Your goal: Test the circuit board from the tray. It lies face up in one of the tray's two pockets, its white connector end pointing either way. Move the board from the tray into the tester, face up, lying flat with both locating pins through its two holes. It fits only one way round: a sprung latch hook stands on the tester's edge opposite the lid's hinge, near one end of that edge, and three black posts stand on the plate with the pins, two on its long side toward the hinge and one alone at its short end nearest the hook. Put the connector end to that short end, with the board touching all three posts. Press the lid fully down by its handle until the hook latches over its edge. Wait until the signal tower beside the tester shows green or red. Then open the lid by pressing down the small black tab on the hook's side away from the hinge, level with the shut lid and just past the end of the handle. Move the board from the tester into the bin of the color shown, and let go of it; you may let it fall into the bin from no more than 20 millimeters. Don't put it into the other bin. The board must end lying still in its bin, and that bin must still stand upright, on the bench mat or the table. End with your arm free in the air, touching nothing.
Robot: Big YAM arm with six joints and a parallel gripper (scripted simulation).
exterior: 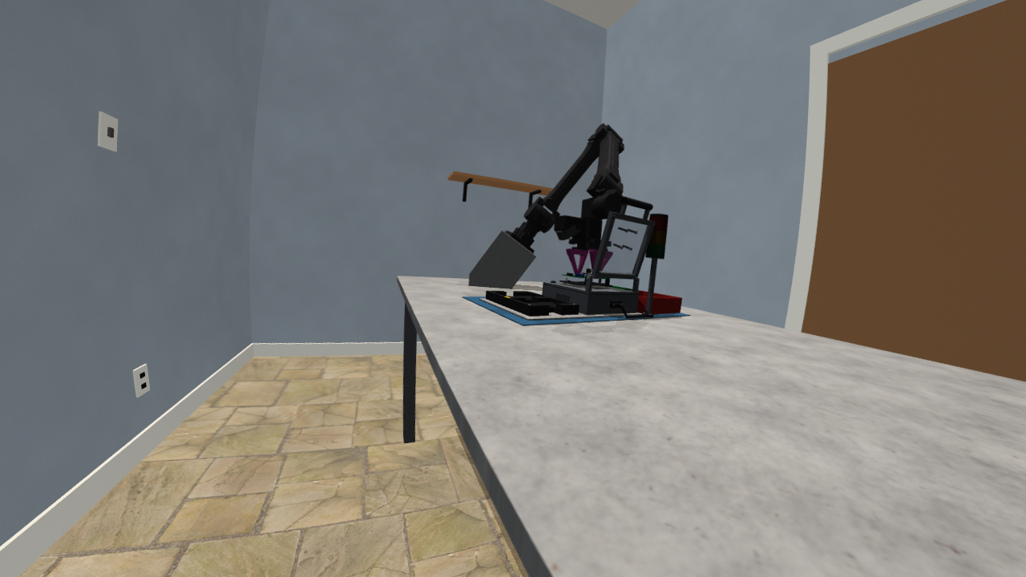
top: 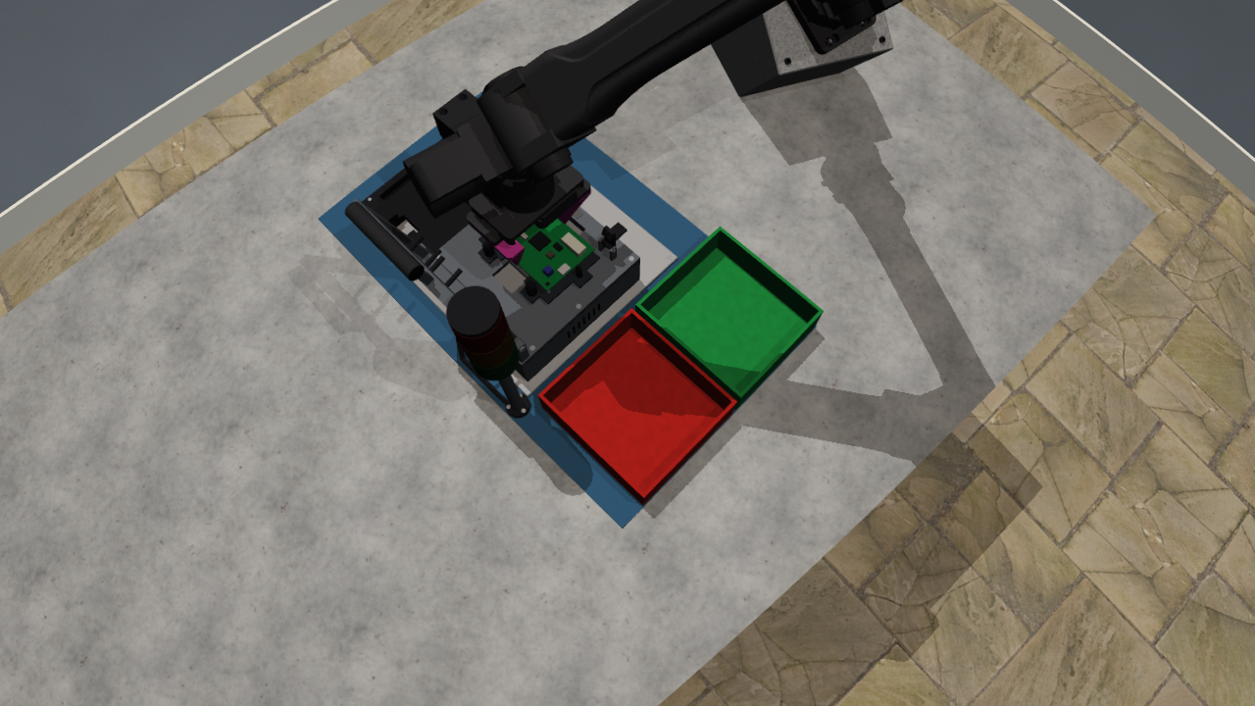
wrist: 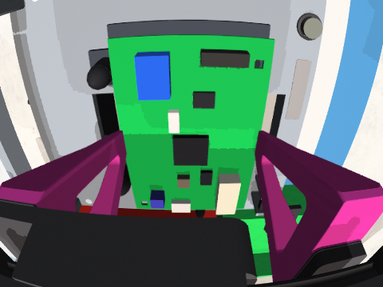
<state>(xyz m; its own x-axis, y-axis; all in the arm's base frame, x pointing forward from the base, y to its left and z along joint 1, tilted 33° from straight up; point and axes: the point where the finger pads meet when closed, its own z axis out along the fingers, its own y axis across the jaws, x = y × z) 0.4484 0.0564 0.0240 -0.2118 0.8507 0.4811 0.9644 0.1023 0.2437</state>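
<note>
Right now the green circuit board is right at my hand. The rest, counted from my hand: clear lid: 12 cm ahead, 9 cm above, 3 cm to the left; then tester plate: 2 cm below, 1 cm to the left, 1 cm ahead; then latch hook: 7 cm behind, 4 cm to the left.
</note>
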